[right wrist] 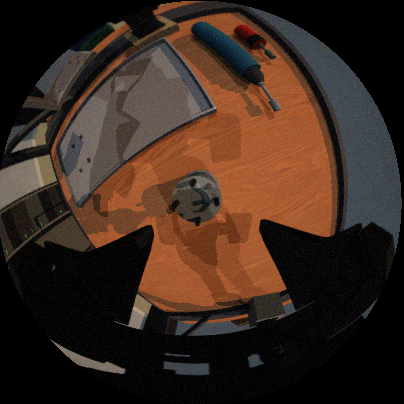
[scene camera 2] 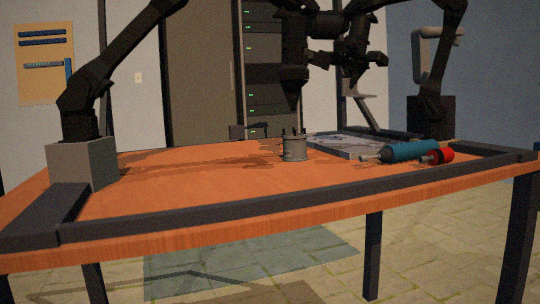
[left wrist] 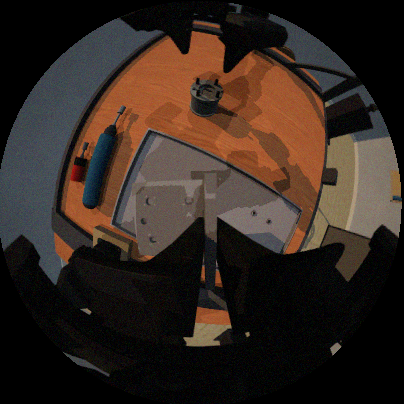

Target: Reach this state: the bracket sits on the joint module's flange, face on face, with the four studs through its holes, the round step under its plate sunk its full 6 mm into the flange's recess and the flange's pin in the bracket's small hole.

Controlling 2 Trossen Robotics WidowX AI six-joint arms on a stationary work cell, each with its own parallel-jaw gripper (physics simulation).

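Places are measured from the left arm's base along level axes (x ahead, y down, z left), in millimetres.
Where they show: left gripper, fingertip midpoint: (scene camera 2: pixel 349 88) (left wrist: pixel 207 222); right gripper, fingertip midpoint: (right wrist: pixel 207 228) (scene camera 2: pixel 293 107) (left wrist: pixel 203 60); left arm's base, origin of the base link: (scene camera 2: pixel 435 139) (left wrist: pixel 108 253); right arm's base, origin of the base link: (right wrist: pixel 266 321) (scene camera 2: pixel 80 140).
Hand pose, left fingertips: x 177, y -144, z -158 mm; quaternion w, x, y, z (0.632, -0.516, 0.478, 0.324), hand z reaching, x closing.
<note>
Things, the pixels of their top centre, and the offset from my left fingertips. "pt": a spot on its surface instead.
- grey joint module, middle of its top: (right wrist: pixel 194 204) (left wrist: pixel 207 84) (scene camera 2: pixel 294 128) dx +209, dy +92, dz +51 mm
- blue driver, surface spot: (right wrist: pixel 227 50) pt dx +32, dy +131, dz +214 mm
The grey joint module (scene camera 2: pixel 295 149) (left wrist: pixel 204 106) (right wrist: pixel 190 204) stands upright on the table, its flange facing up with four dark studs. The light grey bracket (scene camera 2: pixel 364 95) (left wrist: pixel 167 200) (right wrist: pixel 72 75) hangs in the air, its holed plate roughly level in scene camera 2. My left gripper (scene camera 2: pixel 353 86) (left wrist: pixel 207 222) is shut on the bracket's upright wall, to the right of the module in scene camera 2. My right gripper (scene camera 2: pixel 293 108) (right wrist: pixel 207 228) is open and empty above the module. The module's pin and the bracket's underside step cannot be made out.
A shallow grey tray (scene camera 2: pixel 325 150) (left wrist: pixel 150 131) (right wrist: pixel 215 108) lies beside the module. A blue driver (scene camera 2: pixel 410 150) (left wrist: pixel 98 170) (right wrist: pixel 227 50) and a red one (scene camera 2: pixel 444 156) (left wrist: pixel 77 170) (right wrist: pixel 247 36) lie beyond the tray's near end. Dark rails border the table.
</note>
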